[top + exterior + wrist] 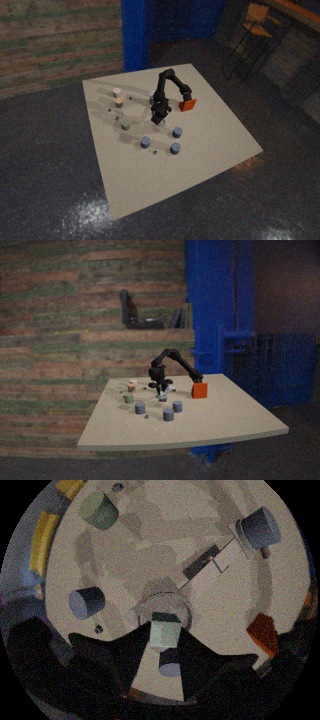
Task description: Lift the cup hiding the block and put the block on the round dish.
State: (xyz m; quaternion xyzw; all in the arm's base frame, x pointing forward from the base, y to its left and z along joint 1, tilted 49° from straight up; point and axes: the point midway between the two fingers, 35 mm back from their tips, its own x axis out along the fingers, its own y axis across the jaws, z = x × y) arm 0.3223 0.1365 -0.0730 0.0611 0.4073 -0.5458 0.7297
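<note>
My gripper tip is now 28 cm to the left of the blue-grey cup, 4 cm past it and 4 cm above it. Round my gripper tip: green cup (25 cm ahead, 7 cm to the right, 6 cm below); balance (12 cm to the right, 6 cm below, 2 cm behind); pale block (1 cm above).
</note>
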